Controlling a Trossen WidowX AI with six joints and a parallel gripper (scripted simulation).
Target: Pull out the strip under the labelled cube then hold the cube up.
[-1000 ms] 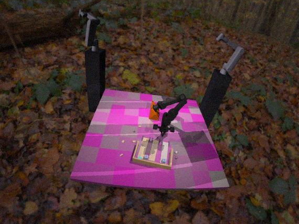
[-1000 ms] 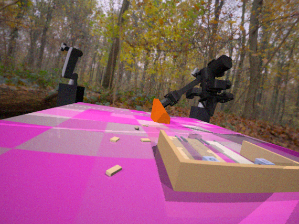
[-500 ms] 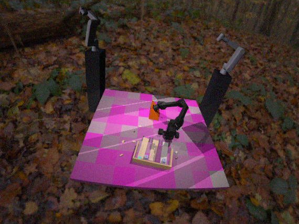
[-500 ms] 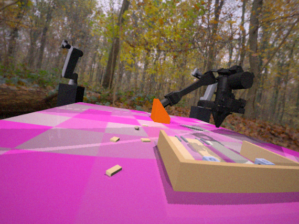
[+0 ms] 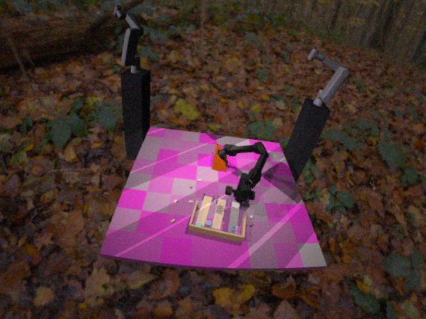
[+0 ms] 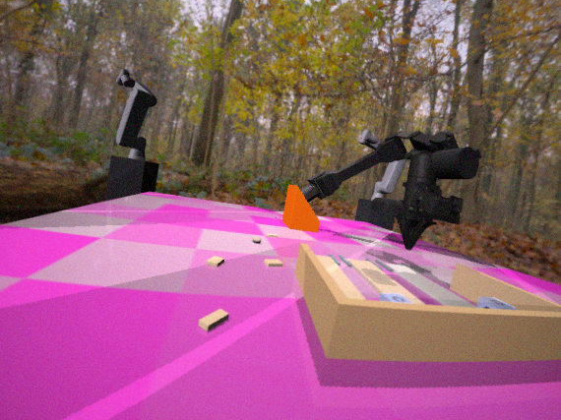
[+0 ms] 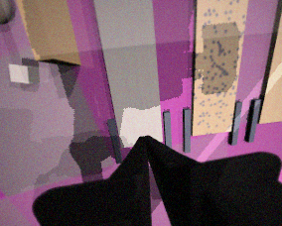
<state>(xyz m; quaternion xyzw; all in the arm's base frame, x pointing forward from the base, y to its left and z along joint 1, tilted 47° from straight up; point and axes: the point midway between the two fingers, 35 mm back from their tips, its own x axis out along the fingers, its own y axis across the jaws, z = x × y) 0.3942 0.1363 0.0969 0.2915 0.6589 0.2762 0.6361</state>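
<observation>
Now: gripper tip 9 cm short of the grey strip and 5 cm above it.
</observation>
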